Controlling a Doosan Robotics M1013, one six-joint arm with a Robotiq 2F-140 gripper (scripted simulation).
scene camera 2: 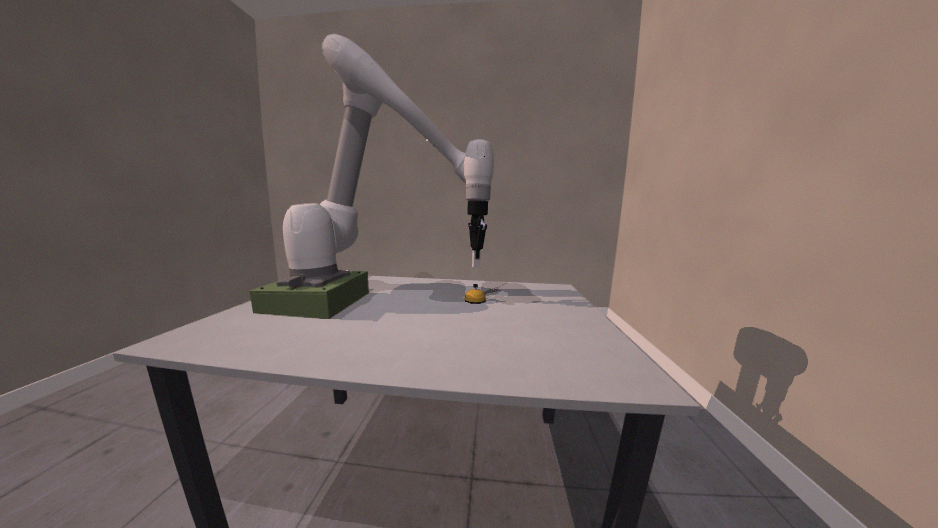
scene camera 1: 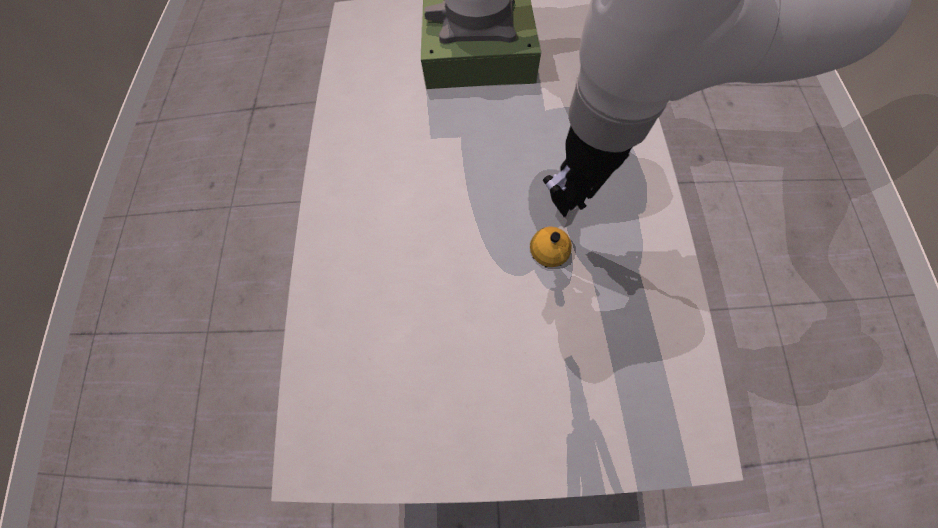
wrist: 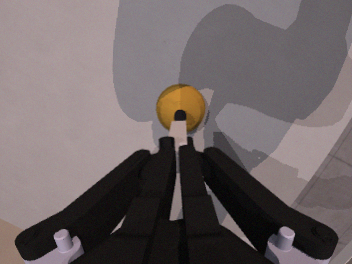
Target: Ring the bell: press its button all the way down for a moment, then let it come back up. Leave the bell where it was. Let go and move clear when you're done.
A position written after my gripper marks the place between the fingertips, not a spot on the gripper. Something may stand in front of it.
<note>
In view: my gripper (scene camera 1: 563, 220) and a bell (scene camera 1: 544, 251).
The bell also shows in the wrist view (wrist: 180, 96). My gripper is seen too in scene camera 2 (scene camera 2: 476, 266) and in the wrist view (wrist: 179, 132).
</note>
